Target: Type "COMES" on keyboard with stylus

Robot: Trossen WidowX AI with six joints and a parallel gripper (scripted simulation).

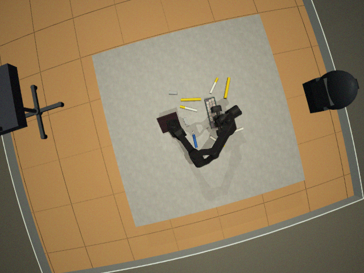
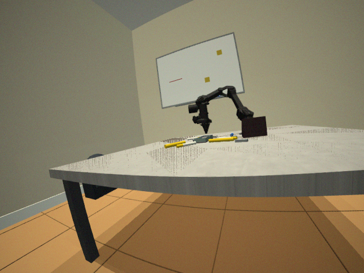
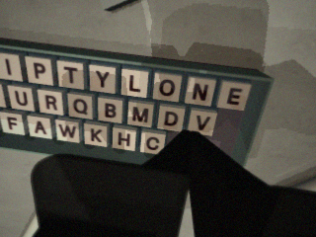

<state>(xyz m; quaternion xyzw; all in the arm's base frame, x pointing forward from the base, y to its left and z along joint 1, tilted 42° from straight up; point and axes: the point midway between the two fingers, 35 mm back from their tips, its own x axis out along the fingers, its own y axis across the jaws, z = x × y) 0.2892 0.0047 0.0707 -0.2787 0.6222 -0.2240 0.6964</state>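
Now: the stylus 16 cm behind my gripper tip, 7 cm to the right of it and 3 cm below it. The rest, counted from my gripper tip: stylus tip (16 cm behind, 4 cm to the right, 3 cm below).
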